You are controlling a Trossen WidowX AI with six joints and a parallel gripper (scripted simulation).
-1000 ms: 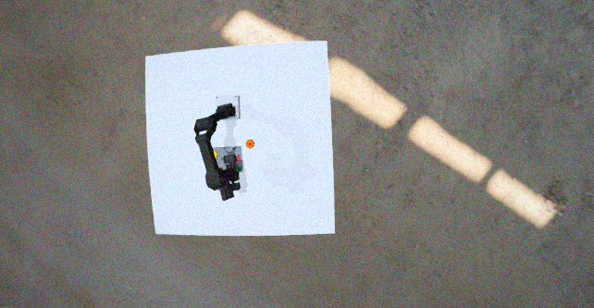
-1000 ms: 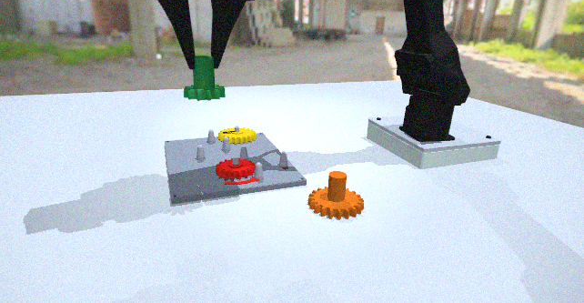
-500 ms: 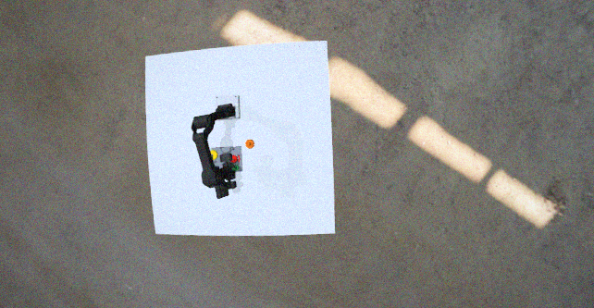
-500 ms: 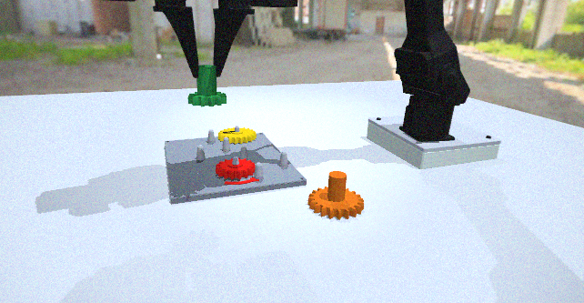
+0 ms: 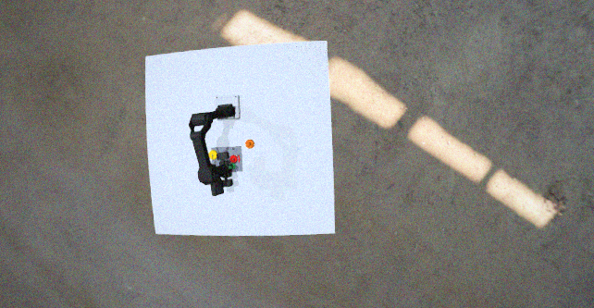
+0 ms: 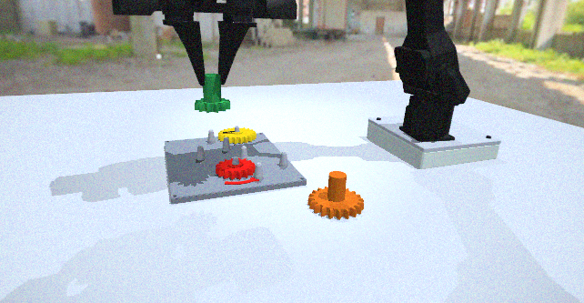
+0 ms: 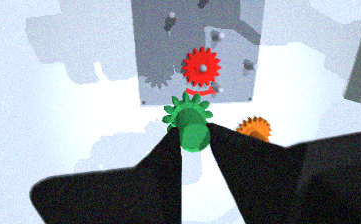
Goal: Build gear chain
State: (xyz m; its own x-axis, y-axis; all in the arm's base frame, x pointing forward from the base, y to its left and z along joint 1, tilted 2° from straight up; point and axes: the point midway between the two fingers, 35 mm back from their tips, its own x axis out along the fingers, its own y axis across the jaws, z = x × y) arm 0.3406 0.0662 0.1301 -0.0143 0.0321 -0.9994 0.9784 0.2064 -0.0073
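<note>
Now: the red gear 30 mm behind my gripper tip, 30 mm to the right of it and 120 mm below it. The rest, counted from my gripper tip: red arrow 30 mm behind, 130 mm below; then large orange gear 140 mm behind, 70 mm to the left, 120 mm below; then small green gear 10 mm below.
</note>
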